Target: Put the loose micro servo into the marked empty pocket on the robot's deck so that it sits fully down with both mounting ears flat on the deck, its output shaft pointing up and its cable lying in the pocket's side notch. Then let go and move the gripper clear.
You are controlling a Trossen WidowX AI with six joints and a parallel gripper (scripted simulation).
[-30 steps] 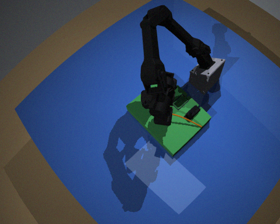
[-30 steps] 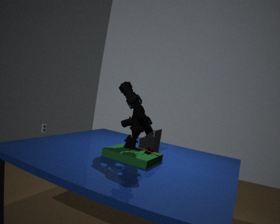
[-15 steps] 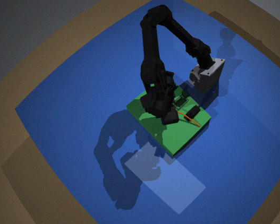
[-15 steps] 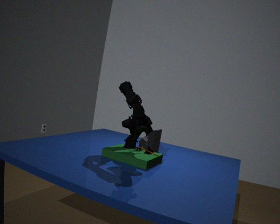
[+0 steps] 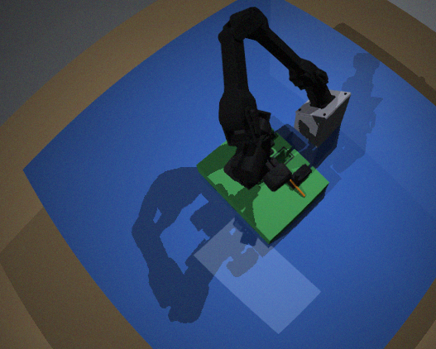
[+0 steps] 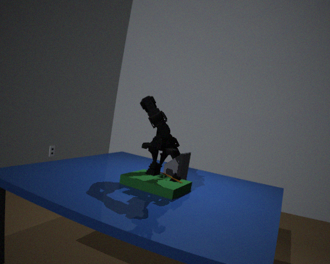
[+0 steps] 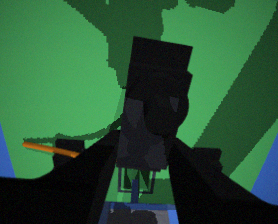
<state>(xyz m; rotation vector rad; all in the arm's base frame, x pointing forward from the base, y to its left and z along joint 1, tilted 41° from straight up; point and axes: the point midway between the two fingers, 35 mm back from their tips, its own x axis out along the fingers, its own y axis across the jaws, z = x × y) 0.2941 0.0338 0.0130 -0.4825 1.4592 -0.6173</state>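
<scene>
My gripper tip is 10 mm short of the green deck and 100 mm above it.
</scene>
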